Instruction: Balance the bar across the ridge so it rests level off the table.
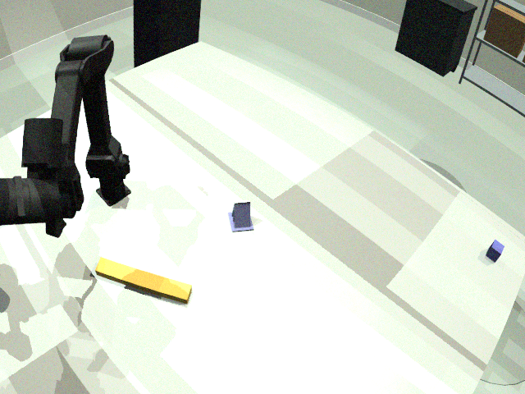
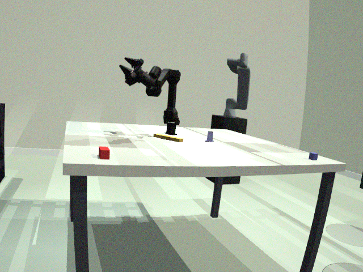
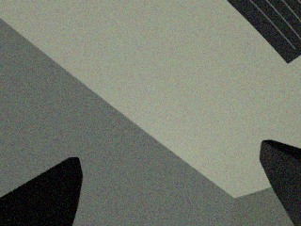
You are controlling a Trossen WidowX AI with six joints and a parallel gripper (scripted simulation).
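My gripper tip is 390 mm above the yellow bar, 280 mm to the right of it and 20 mm short of it. From my gripper tip the other things lie so: red cube 530 mm ahead, 380 mm below, 120 mm to the right; then small blue cube 880 mm to the left, 530 mm ahead, 380 mm below.
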